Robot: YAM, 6 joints.
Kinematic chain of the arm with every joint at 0, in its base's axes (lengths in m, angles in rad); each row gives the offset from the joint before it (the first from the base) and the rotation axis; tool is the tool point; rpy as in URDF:
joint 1: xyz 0 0 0.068 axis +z
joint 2: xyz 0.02 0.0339 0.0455 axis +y
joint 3: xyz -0.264 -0.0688 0 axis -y
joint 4: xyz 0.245 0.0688 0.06 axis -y
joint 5: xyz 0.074 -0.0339 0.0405 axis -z
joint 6: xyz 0.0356 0 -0.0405 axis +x
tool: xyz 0 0 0 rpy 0 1.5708 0
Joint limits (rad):
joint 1: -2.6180..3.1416
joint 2: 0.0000..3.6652
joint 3: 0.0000..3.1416
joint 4: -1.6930..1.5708
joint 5: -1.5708..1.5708
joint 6: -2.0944..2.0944
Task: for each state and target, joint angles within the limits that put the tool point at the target. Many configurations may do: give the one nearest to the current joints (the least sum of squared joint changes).
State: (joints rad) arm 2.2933 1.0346 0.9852 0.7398 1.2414 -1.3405
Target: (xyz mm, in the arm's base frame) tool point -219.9 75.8 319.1
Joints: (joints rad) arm 2.9547 1.0968 0.6592 0.6755 1.2351 -1.3405
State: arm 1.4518 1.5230 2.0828 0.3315 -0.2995 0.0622
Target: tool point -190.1 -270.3 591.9
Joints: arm 1.0005 0.5835 2.2252 0.4451 -0.4066 0.0622
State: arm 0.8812 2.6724 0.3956 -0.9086 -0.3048 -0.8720
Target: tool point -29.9 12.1 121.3
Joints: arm 0.4918 2.7254 0.0025 -1.0099 -0.7701 -0.8720
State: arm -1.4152 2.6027 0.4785 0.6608 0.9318 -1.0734
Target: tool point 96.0 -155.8 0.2
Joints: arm -0.8568 2.1255 0.2499 0.7195 0.9753 -1.0734
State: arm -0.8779 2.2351 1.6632 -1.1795 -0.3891 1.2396
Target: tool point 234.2 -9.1 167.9
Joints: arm -0.1063 1.8134 1.0662 -1.5468 -0.4596 1.2396
